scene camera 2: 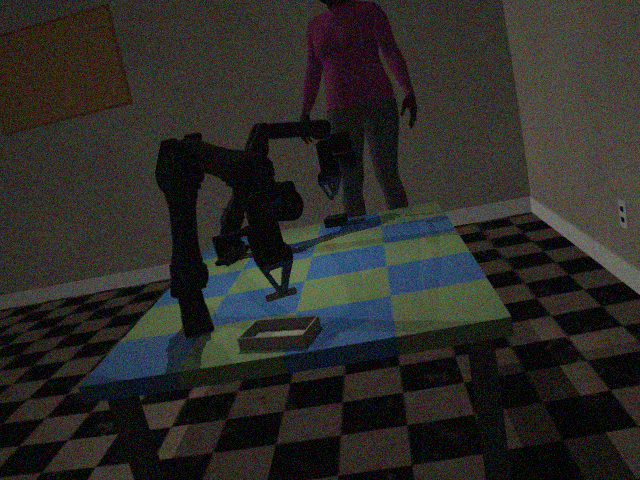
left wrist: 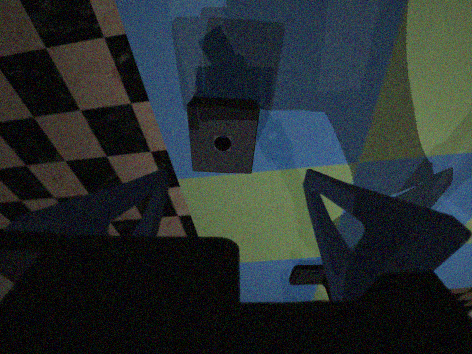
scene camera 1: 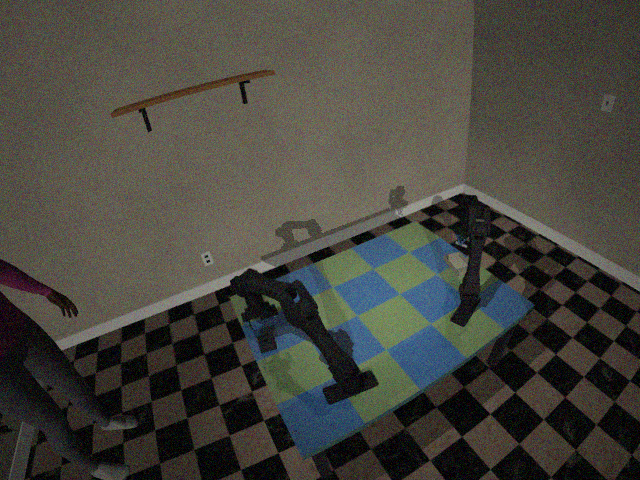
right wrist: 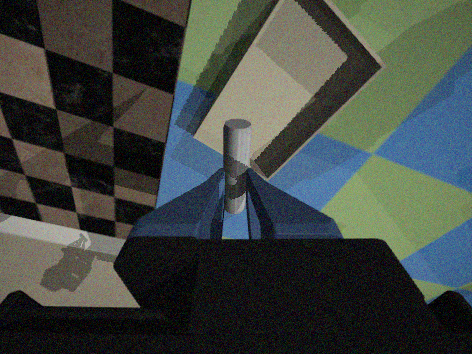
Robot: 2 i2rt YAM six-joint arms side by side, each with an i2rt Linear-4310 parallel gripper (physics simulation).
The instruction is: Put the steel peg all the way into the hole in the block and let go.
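Pixels of known places: left gripper, between the fingertips: point(scene camera 2: 333, 197) point(left wrist: 236, 176) point(scene camera 1: 264, 326); right gripper, between the fingertips: point(scene camera 2: 282, 293) point(scene camera 1: 460, 244) point(right wrist: 235, 176); left arm's base, origin of its link: point(scene camera 1: 350, 387); right arm's base, origin of its link: point(scene camera 2: 197, 321) point(scene camera 1: 465, 309).
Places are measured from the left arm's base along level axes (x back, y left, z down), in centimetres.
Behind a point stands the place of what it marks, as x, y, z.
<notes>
The dark block point(scene camera 1: 267, 338) @(-34.0, 23.2, -3.1) point(scene camera 2: 336, 221) @(-34.1, 20.7, -1.8) point(left wrist: 206, 156) @(-31.7, 25.9, -3.1) stands on the table with its round hole facing up, near the table's left edge in scene camera 1 and far edge in scene camera 2. My left gripper point(scene camera 2: 330, 195) @(-34.4, 22.8, -10.5) point(left wrist: 236, 176) @(-34.4, 22.8, -10.5) is open and empty, above the block and apart from it. My right gripper point(scene camera 2: 281, 292) @(-41.3, -81.6, -10.5) point(right wrist: 235, 176) @(-41.3, -81.6, -10.5) is shut on the steel peg point(scene camera 2: 271, 297) @(-39.4, -83.4, -10.7) point(right wrist: 237, 142) @(-38.7, -82.8, -11.3), a smooth grey cylinder lying crosswise between the fingertips, well away from the block. In scene camera 1 the fingers and the peg are too small and dark to read.
A shallow tray point(scene camera 1: 455, 260) @(-41.7, -80.0, -0.3) point(scene camera 2: 268, 345) @(-36.5, -83.9, -0.6) point(right wrist: 320, 116) @(-37.0, -74.2, -1.0) lies on the checkered table point(scene camera 1: 426, 356) @(0.8, -32.7, 0.0) point(scene camera 2: 439, 276) @(-71.5, -53.0, 0.0), below and beside my right gripper. A person in a pink top point(scene camera 2: 351, 62) stands beyond the block's end of the table. Arm shadows fall across the table.
</notes>
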